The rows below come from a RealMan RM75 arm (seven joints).
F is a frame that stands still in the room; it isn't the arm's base.
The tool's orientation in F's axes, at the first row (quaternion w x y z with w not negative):
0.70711 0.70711 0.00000 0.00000
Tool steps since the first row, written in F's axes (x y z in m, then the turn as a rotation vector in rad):
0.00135 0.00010 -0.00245 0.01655 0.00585 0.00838
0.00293 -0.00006 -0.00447 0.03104 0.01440 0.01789
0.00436 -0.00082 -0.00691 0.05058 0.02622 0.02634
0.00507 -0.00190 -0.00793 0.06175 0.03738 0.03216
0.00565 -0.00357 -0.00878 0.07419 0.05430 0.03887
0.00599 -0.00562 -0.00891 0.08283 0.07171 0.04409
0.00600 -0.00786 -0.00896 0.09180 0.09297 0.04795
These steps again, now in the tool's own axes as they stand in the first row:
0.00135 -0.00245 -0.00010 0.01655 0.00838 -0.00585
0.00293 -0.00447 0.00006 0.03104 0.01789 -0.01440
0.00436 -0.00691 0.00082 0.05058 0.02634 -0.02622
0.00507 -0.00793 0.00190 0.06175 0.03216 -0.03738
0.00565 -0.00878 0.00357 0.07419 0.03887 -0.05430
0.00599 -0.00891 0.00562 0.08283 0.04409 -0.07171
0.00600 -0.00896 0.00786 0.09180 0.04795 -0.09297

